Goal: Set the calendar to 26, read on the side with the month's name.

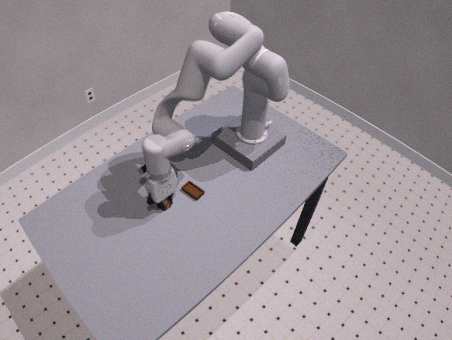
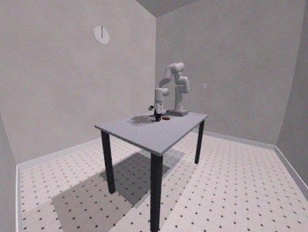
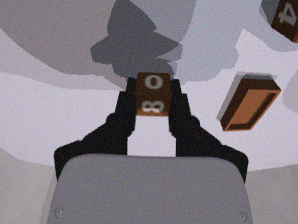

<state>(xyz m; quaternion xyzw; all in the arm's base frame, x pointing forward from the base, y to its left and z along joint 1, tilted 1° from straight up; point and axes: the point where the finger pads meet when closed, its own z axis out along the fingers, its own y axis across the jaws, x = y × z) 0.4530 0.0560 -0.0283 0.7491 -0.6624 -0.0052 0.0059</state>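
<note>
Now: the brown wooden tray 12 cm behind my hand, 2 cm below it and 1 cm to the left of it. The rest, counted from my hand: brown cube (1 cm below).
</note>
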